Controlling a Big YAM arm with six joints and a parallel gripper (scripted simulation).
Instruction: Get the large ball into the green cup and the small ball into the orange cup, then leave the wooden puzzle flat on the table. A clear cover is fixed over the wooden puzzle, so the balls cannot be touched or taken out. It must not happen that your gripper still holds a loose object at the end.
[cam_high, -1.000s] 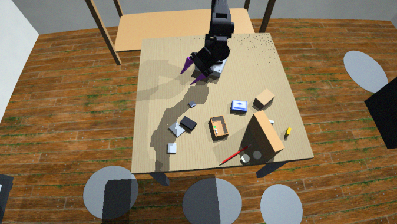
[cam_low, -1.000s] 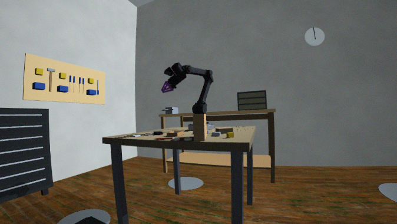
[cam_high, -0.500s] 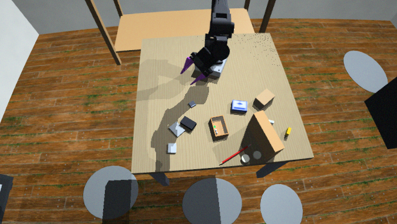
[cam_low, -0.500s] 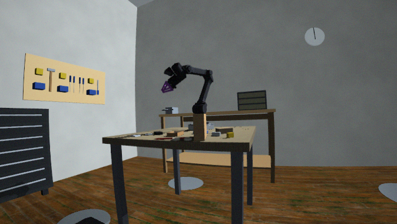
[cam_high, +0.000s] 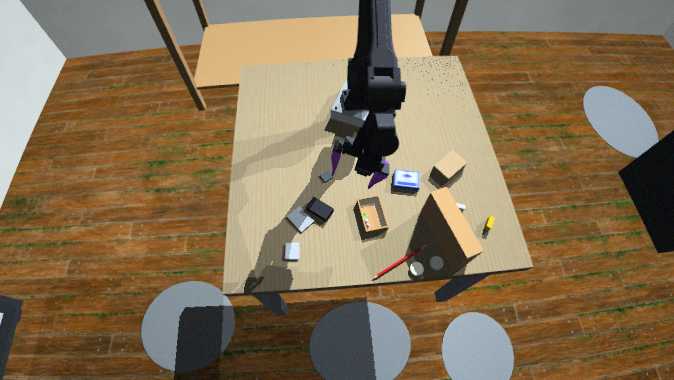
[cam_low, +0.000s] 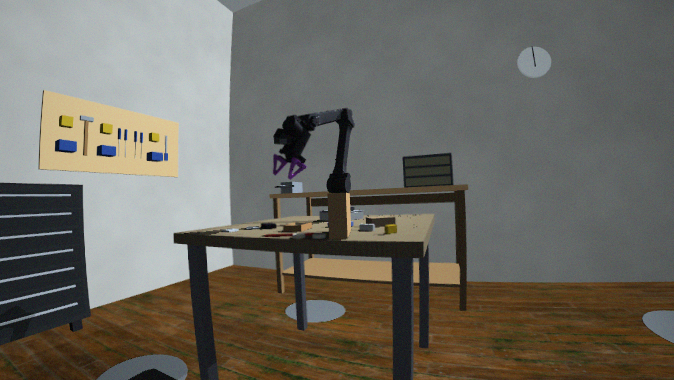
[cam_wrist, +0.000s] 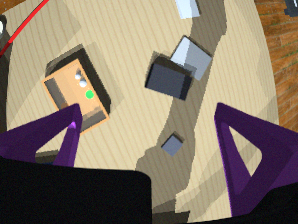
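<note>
Now: the wooden puzzle 2 cm ahead of my hand, 7 cm to the left of it and 20 cm below it. Round my hand: tall wooden block 12 cm ahead, 27 cm to the left, 15 cm below; yellow block 10 cm ahead, 42 cm to the left, 20 cm below; black box 2 cm behind, 9 cm to the right, 20 cm below.
</note>
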